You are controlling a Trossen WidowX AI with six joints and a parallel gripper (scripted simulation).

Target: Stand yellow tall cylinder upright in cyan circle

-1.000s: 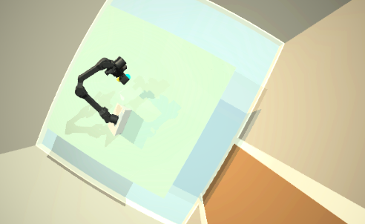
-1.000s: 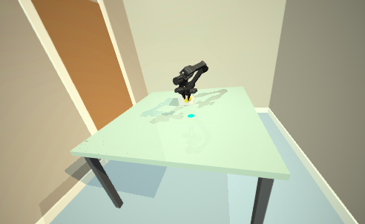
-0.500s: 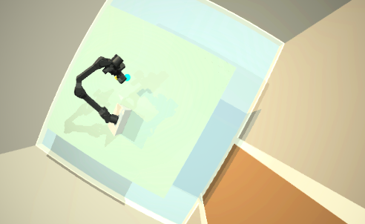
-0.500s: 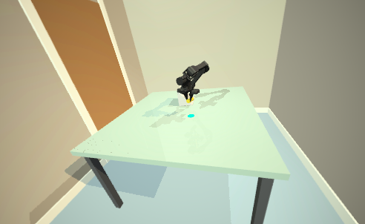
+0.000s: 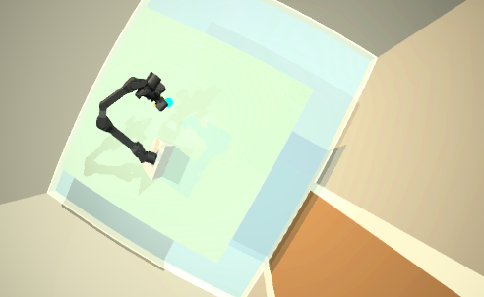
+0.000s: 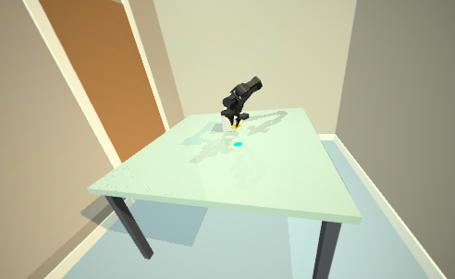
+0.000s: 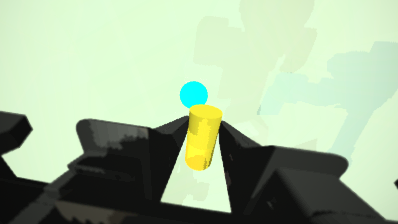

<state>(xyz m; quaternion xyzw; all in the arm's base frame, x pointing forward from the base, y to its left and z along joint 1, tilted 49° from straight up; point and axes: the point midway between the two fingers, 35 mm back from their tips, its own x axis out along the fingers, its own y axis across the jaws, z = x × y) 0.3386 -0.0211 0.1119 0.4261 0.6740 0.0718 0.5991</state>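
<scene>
My gripper tip is now 130 mm above the cyan circle and 10 mm to the right of it. Also, from my gripper tip: yellow tall cylinder: 20 mm behind, 10 mm to the left.
</scene>
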